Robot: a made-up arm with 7 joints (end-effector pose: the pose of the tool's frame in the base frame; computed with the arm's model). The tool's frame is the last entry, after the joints.
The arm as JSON. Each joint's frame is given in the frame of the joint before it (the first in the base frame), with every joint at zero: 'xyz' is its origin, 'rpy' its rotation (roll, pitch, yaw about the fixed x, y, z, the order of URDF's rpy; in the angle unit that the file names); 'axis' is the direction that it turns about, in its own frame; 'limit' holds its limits. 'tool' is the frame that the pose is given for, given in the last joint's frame.
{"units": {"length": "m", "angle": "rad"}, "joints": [
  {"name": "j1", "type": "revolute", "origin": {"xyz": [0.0, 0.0, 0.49], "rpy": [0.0, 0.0, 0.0]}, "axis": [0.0, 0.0, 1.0], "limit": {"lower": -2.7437, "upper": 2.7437}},
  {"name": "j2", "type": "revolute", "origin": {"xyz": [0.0, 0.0, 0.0], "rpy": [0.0, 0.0, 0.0]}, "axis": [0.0, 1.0, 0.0], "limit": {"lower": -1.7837, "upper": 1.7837}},
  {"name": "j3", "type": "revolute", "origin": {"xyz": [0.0, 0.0, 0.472], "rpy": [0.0, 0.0, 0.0]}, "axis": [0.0, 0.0, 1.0], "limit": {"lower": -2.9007, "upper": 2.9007}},
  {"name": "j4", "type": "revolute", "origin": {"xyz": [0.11, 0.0, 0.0], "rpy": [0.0, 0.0, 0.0]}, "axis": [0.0, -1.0, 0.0], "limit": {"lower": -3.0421, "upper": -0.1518}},
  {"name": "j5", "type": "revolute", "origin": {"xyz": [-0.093, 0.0, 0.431], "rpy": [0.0, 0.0, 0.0]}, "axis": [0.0, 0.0, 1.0], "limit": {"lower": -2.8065, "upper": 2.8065}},
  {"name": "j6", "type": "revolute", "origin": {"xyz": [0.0, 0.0, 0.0], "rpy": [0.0, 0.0, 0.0]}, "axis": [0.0, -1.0, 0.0], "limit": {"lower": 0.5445, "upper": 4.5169}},
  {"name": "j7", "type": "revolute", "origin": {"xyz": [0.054, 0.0, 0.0], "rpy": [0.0, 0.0, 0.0]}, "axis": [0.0, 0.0, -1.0], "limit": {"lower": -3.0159, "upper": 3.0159}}
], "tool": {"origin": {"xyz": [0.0, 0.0, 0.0], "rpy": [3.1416, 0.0, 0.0]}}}
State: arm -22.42 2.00 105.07 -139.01 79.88 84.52 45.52
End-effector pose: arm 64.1 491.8 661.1 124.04 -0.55 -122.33
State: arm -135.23 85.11 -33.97 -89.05 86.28 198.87 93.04
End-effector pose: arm -666.5 -190.8 136.2 -120.87 -48.29 31.91
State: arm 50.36 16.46 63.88 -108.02 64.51 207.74 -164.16
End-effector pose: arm -103.7 592.5 848.6 -6.68 143.74 105.62
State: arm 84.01 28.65 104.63 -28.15 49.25 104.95 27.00
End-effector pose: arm -198.7 430.7 1345.5 -5.86 -80.33 99.44
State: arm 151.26 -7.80 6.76 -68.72 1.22 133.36 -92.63
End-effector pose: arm -369.3 136.2 1314.3 70.56 -98.80 -74.44
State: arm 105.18 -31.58 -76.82 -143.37 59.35 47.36 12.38
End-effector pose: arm 405.7 152.6 677.9 -64.62 -32.24 113.91
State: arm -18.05 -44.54 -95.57 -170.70 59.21 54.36 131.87
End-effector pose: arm -91.4 -247.9 502.2 6.89 33.33 120.72
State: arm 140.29 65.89 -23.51 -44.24 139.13 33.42 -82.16
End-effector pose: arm -657.8 687.6 558.2 48.95 -45.21 75.25
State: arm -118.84 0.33 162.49 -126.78 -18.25 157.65 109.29
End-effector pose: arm 390.4 393.3 807.2 -136.26 64.53 -24.54
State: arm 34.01 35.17 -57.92 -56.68 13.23 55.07 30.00
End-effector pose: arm 771.1 41.8 984.2 144.33 -65.56 -29.55
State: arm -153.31 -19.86 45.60 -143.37 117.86 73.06 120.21
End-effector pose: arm -71.2 -429.3 736.3 51.10 52.76 36.59
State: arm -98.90 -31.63 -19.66 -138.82 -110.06 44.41 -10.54
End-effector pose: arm -244.3 -255.5 890.9 36.03 -93.91 -141.94
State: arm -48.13 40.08 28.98 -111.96 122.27 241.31 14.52
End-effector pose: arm 563.9 -298.3 511.7 6.35 -155.08 31.52
